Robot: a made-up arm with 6 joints. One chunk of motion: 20 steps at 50 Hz.
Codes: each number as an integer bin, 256 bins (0 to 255) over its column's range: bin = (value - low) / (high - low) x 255, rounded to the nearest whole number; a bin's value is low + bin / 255 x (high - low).
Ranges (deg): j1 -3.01..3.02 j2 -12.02..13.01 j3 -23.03..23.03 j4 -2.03..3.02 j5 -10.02..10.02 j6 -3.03..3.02
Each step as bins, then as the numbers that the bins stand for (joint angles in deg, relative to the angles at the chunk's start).
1 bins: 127 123 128 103 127 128
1 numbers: -0.01 0.05 0.09 0.01 -0.04 0.01
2 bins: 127 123 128 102 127 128
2 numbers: -0.01 0.05 0.09 -0.01 -0.04 0.01
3 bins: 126 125 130 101 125 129
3 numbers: -0.03 0.25 0.45 -0.03 -0.20 0.03
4 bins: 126 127 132 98 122 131
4 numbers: -0.03 0.45 0.81 -0.09 -0.43 0.08
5 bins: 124 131 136 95 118 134
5 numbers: -0.08 0.84 1.54 -0.15 -0.75 0.15
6 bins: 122 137 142 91 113 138
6 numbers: -0.13 1.43 2.62 -0.23 -1.14 0.24
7 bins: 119 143 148 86 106 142
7 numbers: -0.20 2.02 3.70 -0.33 -1.69 0.34
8 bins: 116 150 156 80 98 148
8 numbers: -0.27 2.70 5.15 -0.45 -2.32 0.48
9 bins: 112 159 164 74 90 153
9 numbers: -0.36 3.59 6.59 -0.56 -2.95 0.60
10 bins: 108 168 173 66 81 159
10 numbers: -0.46 4.47 8.22 -0.72 -3.65 0.74
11 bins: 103 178 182 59 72 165
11 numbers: -0.57 5.45 9.84 -0.86 -4.36 0.88
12 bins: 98 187 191 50 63 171
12 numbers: -0.69 6.34 11.47 -1.04 -5.07 1.03
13 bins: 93 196 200 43 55 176
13 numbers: -0.81 7.22 13.10 -1.18 -5.70 1.15
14 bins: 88 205 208 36 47 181
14 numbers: -0.93 8.10 14.54 -1.32 -6.33 1.26
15 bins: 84 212 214 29 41 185
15 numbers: -1.02 8.79 15.62 -1.46 -6.80 1.36
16 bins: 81 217 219 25 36 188
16 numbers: -1.09 9.28 16.53 -1.53 -7.19 1.43
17 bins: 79 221 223 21 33 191
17 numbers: -1.14 9.67 17.25 -1.61 -7.43 1.50
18 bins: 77 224 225 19 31 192
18 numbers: -1.19 9.97 17.61 -1.65 -7.58 1.53
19 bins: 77 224 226 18 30 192
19 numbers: -1.19 9.97 17.79 -1.67 -7.66 1.53
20 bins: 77 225 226 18 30 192
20 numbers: -1.19 10.07 17.79 -1.67 -7.66 1.53
